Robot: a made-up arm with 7 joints.
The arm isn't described. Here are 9 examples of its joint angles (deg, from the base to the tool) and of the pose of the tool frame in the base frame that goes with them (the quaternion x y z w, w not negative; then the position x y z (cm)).
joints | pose
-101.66 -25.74 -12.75 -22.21 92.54 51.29 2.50 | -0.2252 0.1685 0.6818 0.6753 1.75 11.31 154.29
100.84 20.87 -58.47 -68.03 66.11 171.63 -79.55 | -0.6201 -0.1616 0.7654 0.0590 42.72 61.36 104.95
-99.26 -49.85 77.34 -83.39 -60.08 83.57 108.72 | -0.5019 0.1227 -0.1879 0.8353 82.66 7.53 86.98
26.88 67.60 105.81 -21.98 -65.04 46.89 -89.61 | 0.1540 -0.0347 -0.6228 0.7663 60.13 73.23 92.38
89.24 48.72 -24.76 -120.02 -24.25 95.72 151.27 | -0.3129 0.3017 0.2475 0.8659 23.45 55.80 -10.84
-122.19 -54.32 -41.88 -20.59 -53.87 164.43 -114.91 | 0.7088 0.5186 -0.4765 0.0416 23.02 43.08 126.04
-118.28 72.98 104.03 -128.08 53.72 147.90 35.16 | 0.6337 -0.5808 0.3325 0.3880 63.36 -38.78 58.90
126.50 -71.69 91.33 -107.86 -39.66 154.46 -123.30 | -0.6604 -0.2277 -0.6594 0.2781 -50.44 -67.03 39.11
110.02 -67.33 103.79 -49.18 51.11 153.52 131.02 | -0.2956 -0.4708 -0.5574 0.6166 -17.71 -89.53 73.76
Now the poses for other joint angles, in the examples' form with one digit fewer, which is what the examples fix.
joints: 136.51 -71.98 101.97 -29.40 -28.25 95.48 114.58
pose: -0.357 0.283 -0.506 0.732 41.8 -88.8 64.4
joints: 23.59 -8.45 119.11 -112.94 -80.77 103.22 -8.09
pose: 0.879 -0.163 -0.252 0.371 -72.6 44.0 46.7
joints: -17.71 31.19 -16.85 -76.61 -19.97 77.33 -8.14
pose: 0.424 0.539 0.563 0.461 91.5 -51.9 50.3
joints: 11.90 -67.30 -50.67 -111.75 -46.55 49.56 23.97
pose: 0.453 0.233 0.487 0.709 31.2 -61.7 101.8
